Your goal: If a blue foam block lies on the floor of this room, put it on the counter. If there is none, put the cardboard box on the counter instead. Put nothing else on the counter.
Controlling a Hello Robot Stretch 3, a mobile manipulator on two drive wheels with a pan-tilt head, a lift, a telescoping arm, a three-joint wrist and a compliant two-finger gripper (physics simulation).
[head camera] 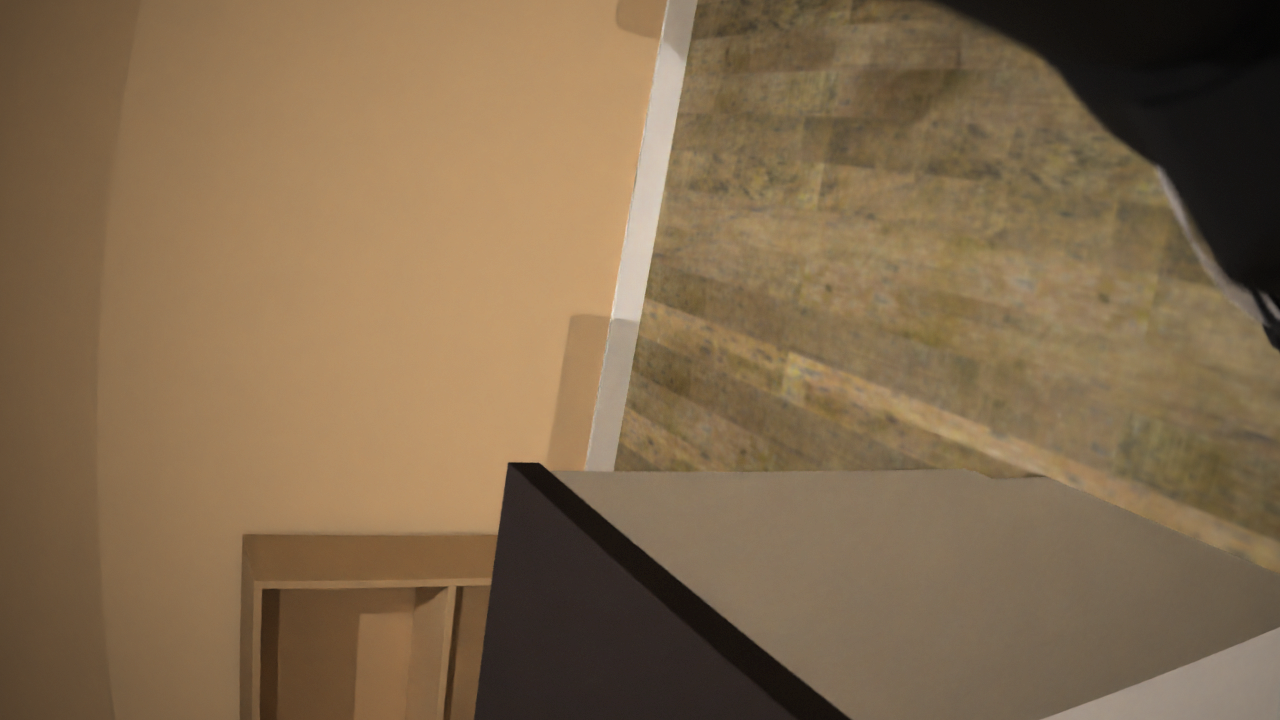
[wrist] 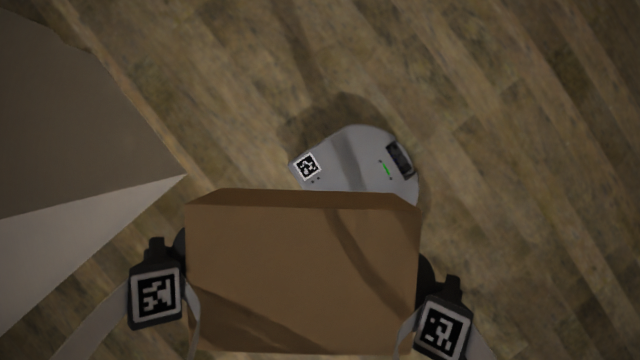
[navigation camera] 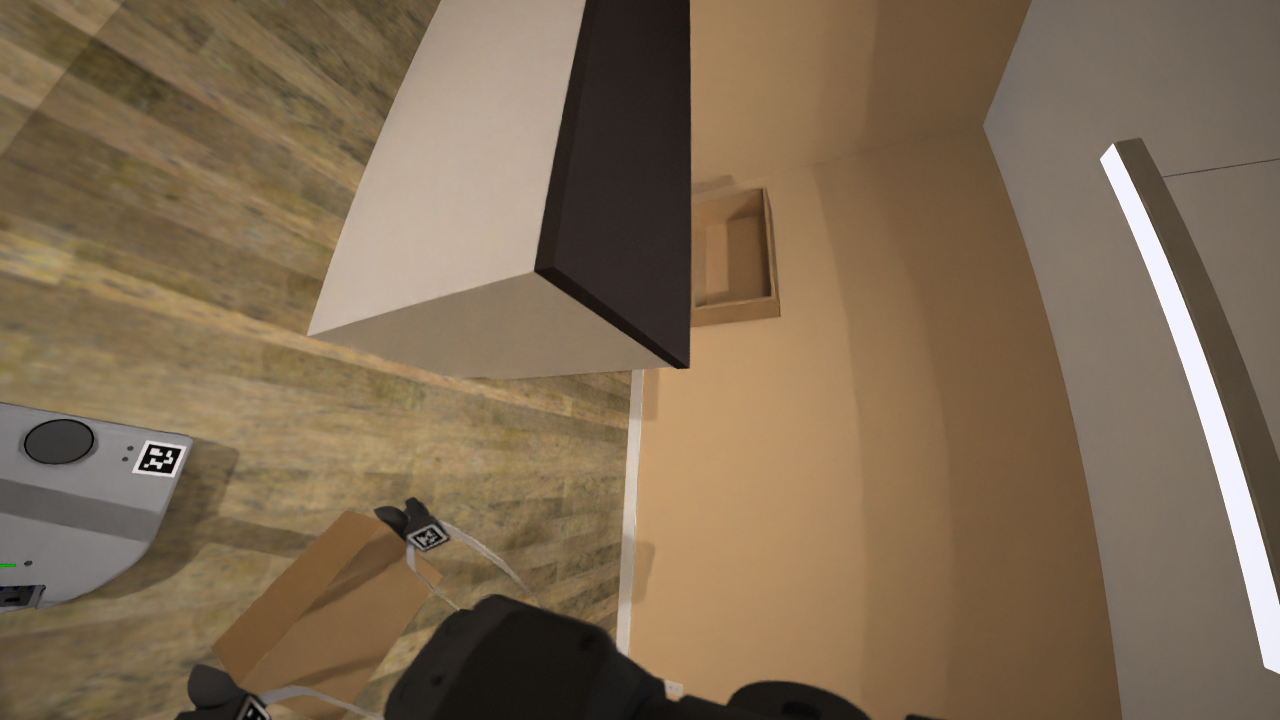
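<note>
The brown cardboard box (navigation camera: 335, 600) (wrist: 305, 275) is held between the two fingertips of my gripper (wrist: 305, 263), one at each end, high above the floor. In the navigation camera view the box shows at the lower left, beside my dark wrist. The counter (head camera: 608, 617) (navigation camera: 626, 179) has a dark top and pale sides. It stands at the lower middle of the head camera view and the upper middle of the navigation camera view. Its pale side (wrist: 75, 120) shows at the left of the wrist view, apart from the box. No blue foam block shows in these views.
My grey base (navigation camera: 80, 501) (wrist: 357, 160) stands on the wood floor (head camera: 895, 268), a little off the counter's end. A wooden wall shelf (head camera: 358, 559) (navigation camera: 733, 308) hangs on the tan wall behind the counter. A long ceiling lamp (navigation camera: 1190, 376) shows at the right.
</note>
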